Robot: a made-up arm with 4 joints. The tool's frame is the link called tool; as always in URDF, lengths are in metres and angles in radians. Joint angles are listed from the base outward.
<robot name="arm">
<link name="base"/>
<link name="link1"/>
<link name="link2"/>
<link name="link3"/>
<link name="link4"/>
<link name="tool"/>
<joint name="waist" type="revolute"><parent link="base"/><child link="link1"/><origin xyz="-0.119 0.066 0.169" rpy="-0.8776 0.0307 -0.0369"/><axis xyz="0 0 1"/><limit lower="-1.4" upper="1.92"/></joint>
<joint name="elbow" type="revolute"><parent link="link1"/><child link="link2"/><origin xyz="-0.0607 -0.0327 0.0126" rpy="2.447 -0.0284 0.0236"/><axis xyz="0 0 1"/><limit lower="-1.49" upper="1.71"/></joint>
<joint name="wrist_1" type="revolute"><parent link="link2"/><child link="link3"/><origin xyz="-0.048 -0.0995 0.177" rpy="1.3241 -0.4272 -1.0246"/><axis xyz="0 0 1"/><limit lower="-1.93" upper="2.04"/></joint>
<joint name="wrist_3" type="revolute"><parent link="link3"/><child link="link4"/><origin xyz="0.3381 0.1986 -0.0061" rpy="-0.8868 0.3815 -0.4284"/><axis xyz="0 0 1"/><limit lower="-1.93" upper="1.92"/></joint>
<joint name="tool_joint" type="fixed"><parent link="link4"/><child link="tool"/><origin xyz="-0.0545 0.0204 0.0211" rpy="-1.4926 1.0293 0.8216"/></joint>
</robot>
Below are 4 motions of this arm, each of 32 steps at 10 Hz.
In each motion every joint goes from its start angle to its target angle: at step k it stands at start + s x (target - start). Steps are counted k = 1, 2, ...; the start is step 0. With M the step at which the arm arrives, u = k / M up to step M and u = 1 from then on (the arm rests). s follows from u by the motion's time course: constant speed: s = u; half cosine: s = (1 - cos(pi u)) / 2; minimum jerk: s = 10 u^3 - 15 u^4 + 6 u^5.
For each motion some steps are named. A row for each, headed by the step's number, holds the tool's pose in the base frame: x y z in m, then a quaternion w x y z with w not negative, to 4 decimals.
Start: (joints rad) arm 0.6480 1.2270 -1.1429 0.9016
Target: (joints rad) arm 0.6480 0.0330 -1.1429 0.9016
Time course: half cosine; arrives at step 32
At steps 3, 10, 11, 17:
3: 0.2073 0.0661 -0.1033 0.4796 0.5182 -0.5695 0.4209
10: 0.1262 0.0426 -0.1742 0.5555 0.5476 -0.4858 0.3942
11: 0.1075 0.0366 -0.1864 0.5705 0.5528 -0.4674 0.3879
17: -0.0300 -0.0123 -0.2417 0.6617 0.5787 -0.3354 0.3389

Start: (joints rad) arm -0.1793 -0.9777 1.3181 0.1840
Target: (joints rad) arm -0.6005 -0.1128 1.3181 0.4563
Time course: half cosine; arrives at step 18
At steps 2, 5, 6, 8, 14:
2: -0.1981 -0.3631 0.4196 0.8467 -0.3624 0.2689 0.2820
5: -0.2581 -0.3539 0.4170 0.8635 -0.4016 0.1913 0.2376
6: -0.2865 -0.3483 0.4126 0.8679 -0.4207 0.1542 0.2147
8: -0.3492 -0.3326 0.3953 0.8685 -0.4641 0.0711 0.1589
14: -0.4974 -0.2707 0.2950 0.7992 -0.5825 -0.1468 -0.0211

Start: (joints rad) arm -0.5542 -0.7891 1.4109 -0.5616
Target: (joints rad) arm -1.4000 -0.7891 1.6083 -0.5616
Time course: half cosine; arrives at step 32
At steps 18, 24, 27, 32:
18: -0.5311 -0.1476 0.3259 0.9376 -0.1452 0.1629 -0.2706
24: -0.5727 -0.0689 0.2663 0.9180 -0.1342 0.1005 -0.3593
27: -0.5817 -0.0411 0.2444 0.9086 -0.1294 0.0798 -0.3891
32: -0.5863 -0.0222 0.2293 0.9014 -0.1258 0.0660 -0.4090

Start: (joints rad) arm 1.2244 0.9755 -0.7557 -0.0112
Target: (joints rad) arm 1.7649 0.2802 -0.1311 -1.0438
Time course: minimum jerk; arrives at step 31
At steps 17, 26, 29, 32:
17: 0.0124 -0.1159 -0.3277 0.2876 0.6170 0.4950 0.5400
26: -0.0031 -0.1912 -0.3295 0.1025 0.4990 0.7520 0.4183
29: -0.0026 -0.1961 -0.3291 0.0863 0.4865 0.7688 0.4060
32: -0.0026 -0.1964 -0.3291 0.0850 0.4854 0.7701 0.4050

